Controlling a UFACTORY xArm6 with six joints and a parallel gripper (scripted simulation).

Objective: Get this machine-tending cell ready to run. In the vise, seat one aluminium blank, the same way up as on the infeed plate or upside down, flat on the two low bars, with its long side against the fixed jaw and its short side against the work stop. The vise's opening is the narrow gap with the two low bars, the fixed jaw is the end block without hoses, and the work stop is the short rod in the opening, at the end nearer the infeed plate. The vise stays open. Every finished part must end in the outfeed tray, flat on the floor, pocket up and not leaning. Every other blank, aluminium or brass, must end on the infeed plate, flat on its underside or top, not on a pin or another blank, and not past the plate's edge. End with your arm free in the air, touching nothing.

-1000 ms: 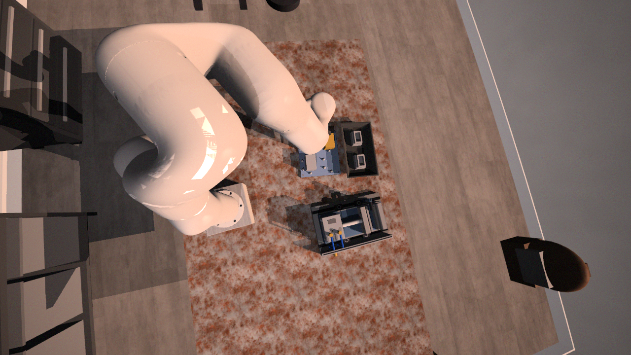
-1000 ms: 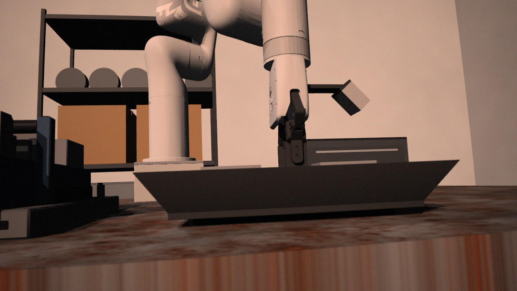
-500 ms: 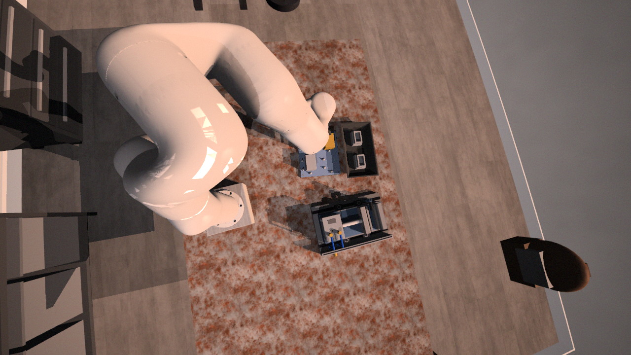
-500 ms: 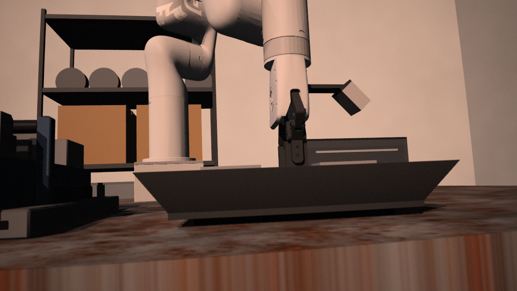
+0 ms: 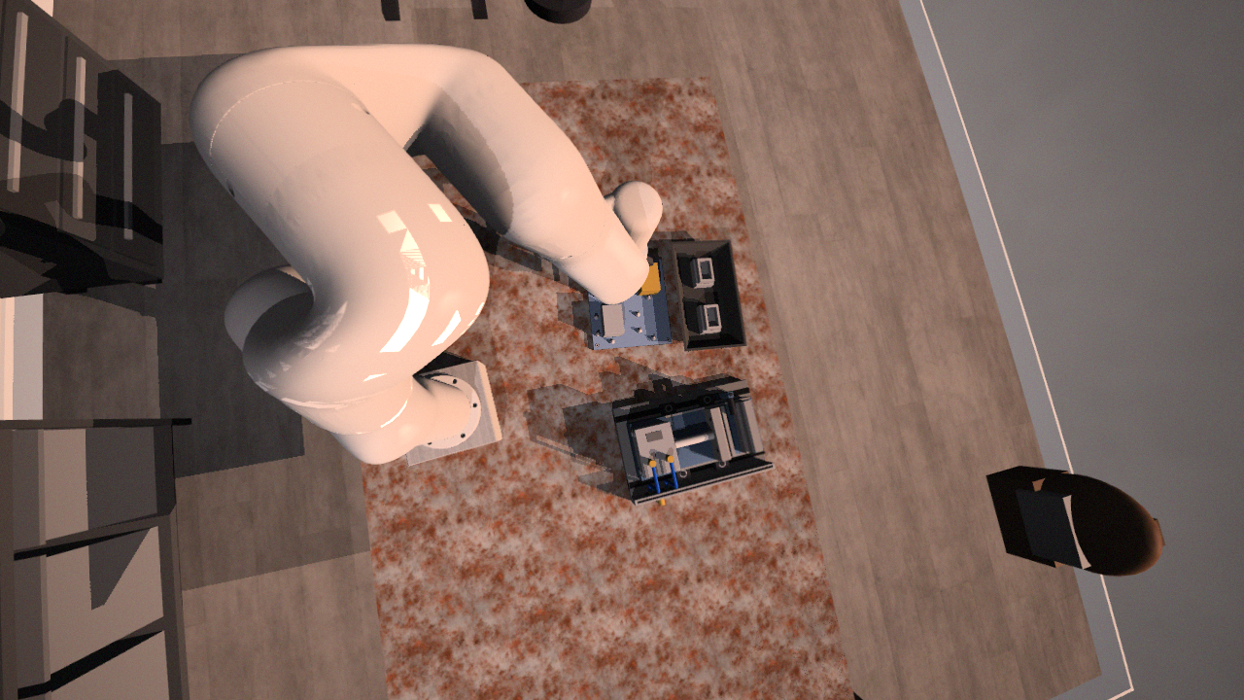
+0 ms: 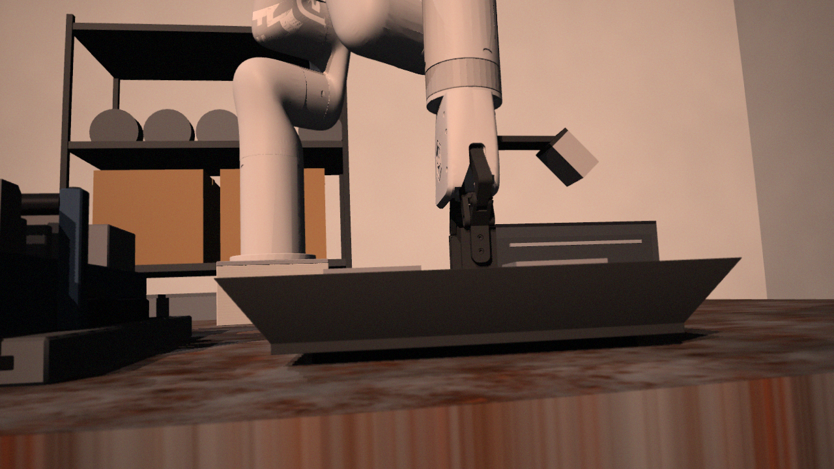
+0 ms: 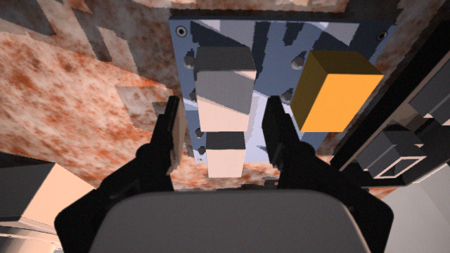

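The brass blank is 90 mm ahead of my hand, 10 mm to the right of it and 40 mm below it. The rest, counted from my hand: vise piston rod: 90 mm ahead, 350 mm to the right, 10 mm above; then vise body: 110 mm ahead, 350 mm to the right, 30 mm below.
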